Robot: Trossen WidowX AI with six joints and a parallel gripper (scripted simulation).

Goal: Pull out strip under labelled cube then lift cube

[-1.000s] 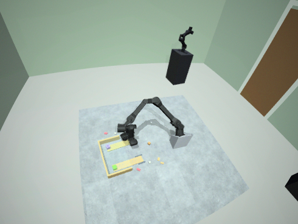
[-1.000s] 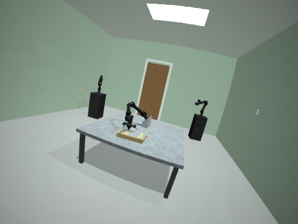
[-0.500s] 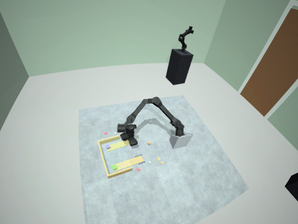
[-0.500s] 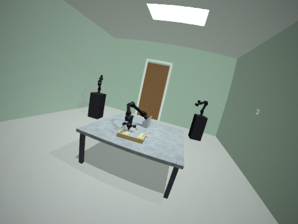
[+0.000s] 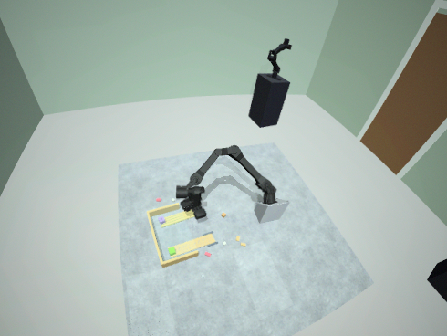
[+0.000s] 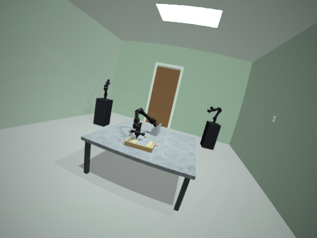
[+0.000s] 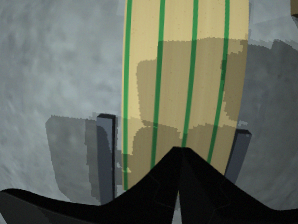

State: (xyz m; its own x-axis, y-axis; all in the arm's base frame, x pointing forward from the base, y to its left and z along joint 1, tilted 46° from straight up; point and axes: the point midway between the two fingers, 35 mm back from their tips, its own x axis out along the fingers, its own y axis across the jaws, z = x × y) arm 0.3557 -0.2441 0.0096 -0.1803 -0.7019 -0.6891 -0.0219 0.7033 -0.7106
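My gripper tip is 90 mm short of the strip. Also, from my gripper tip: brown block (150 mm behind, 90 mm to the left).
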